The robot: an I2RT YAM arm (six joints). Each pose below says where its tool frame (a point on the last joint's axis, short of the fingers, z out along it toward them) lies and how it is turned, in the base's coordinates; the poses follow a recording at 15 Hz.
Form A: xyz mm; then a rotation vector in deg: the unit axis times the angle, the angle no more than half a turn.
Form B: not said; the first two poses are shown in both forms.
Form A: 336 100 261 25.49 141.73 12.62
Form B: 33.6 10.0 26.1 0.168 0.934 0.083 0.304
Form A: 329 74 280 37.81 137.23 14.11
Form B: 32.9 7.4 28.0 0.251 0.910 0.094 0.317
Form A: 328 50 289 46.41 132.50 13.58
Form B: 32.8 5.0 28.9 0.310 0.886 0.091 0.333
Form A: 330 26 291 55.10 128.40 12.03
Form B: 33.0 2.6 29.1 0.369 0.861 0.081 0.340
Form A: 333 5 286 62.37 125.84 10.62
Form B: 33.3 0.5 28.6 0.417 0.842 0.071 0.335
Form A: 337 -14 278 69.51 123.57 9.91
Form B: 33.7 -1.4 27.8 0.463 0.822 0.066 0.325
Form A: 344 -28 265 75.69 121.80 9.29
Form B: 34.4 -2.8 26.5 0.501 0.805 0.061 0.311
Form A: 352 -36 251 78.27 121.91 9.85
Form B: 35.2 -3.6 25.1 0.514 0.801 0.065 0.299
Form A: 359 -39 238 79.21 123.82 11.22
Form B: 35.9 -3.9 23.8 0.516 0.806 0.073 0.281
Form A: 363 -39 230 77.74 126.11 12.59
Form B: 36.3 -3.9 23.0 0.503 0.817 0.082 0.270
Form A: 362 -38 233 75.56 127.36 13.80
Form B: 36.2 -3.8 23.3 0.489 0.825 0.089 0.270
